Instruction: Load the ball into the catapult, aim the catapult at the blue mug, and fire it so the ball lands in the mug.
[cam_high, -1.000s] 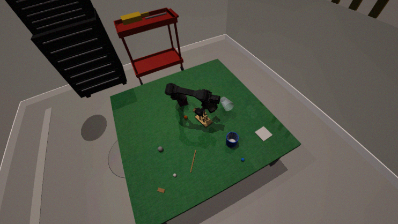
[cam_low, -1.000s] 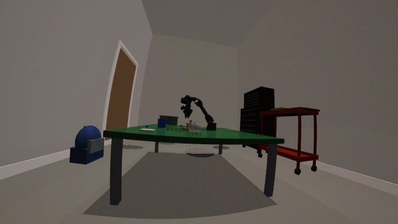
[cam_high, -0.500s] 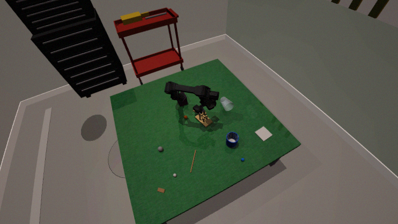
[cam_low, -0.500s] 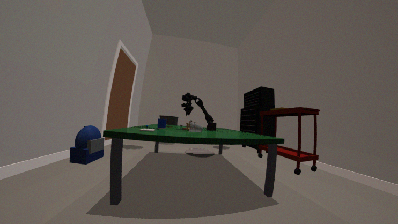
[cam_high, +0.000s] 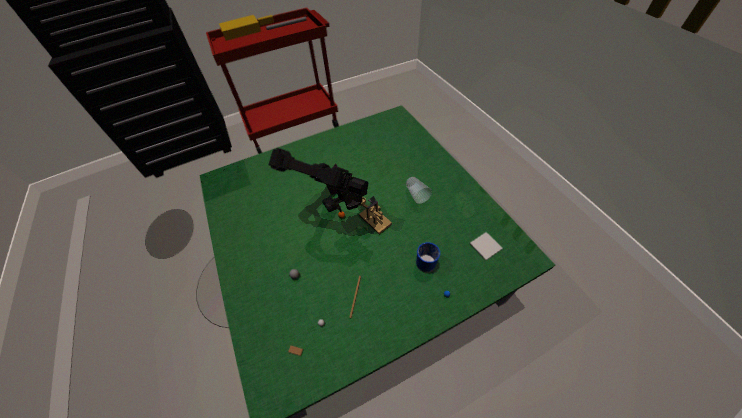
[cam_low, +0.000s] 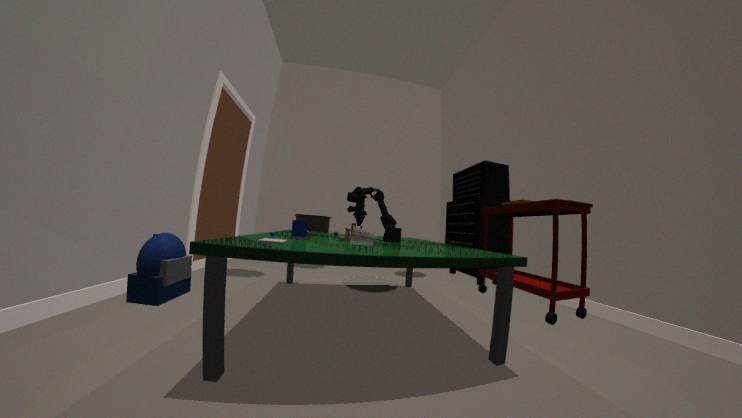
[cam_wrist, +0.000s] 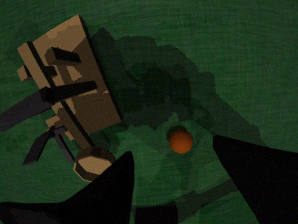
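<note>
My gripper tip is 8 cm above the orange ball, 3 cm past it and 2 cm to the left of it. Round my gripper tip: grey ball: 31 cm to the right, 17 cm ahead, 7 cm below; wooden catapult: 11 cm to the left, 4 cm below, 1 cm ahead; wooden stick: 36 cm ahead, 11 cm to the right, 9 cm below.
</note>
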